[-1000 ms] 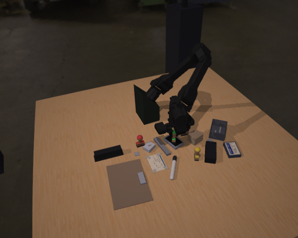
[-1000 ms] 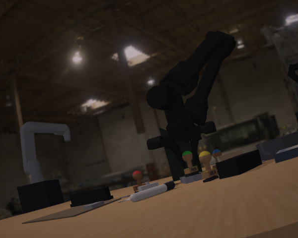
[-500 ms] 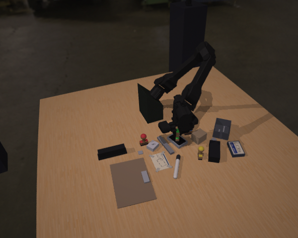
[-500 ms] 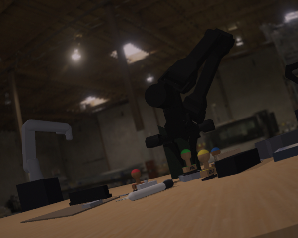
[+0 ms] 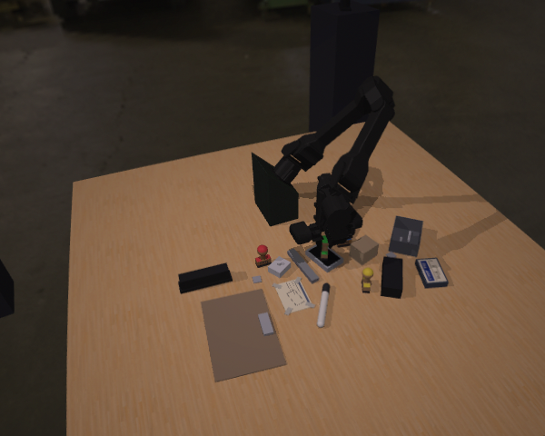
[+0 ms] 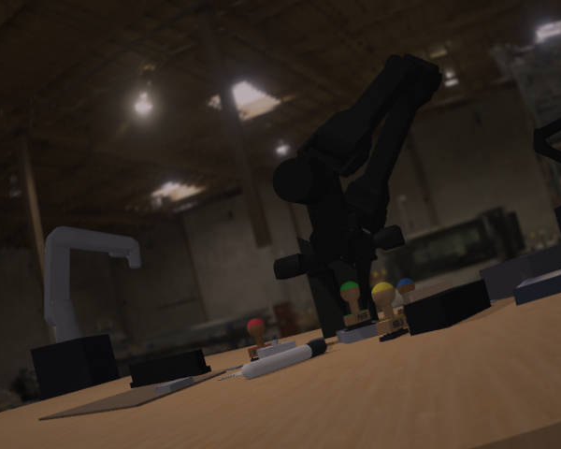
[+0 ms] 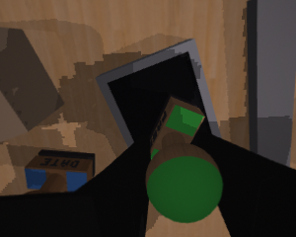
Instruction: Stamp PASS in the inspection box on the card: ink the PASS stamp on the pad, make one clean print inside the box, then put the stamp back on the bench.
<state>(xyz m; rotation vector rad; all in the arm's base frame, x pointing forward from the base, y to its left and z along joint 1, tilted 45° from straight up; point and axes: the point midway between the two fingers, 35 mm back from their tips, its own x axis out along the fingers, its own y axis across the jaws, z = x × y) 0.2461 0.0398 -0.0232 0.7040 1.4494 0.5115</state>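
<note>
My gripper tip is right at the green-knobbed PASS stamp. Also, from my gripper tip: ink pad: 3 cm below; then blue-knobbed stamp: 8 cm to the left, 2 cm below, 2 cm behind; then grey bar: 7 cm to the right, 3 cm below.
</note>
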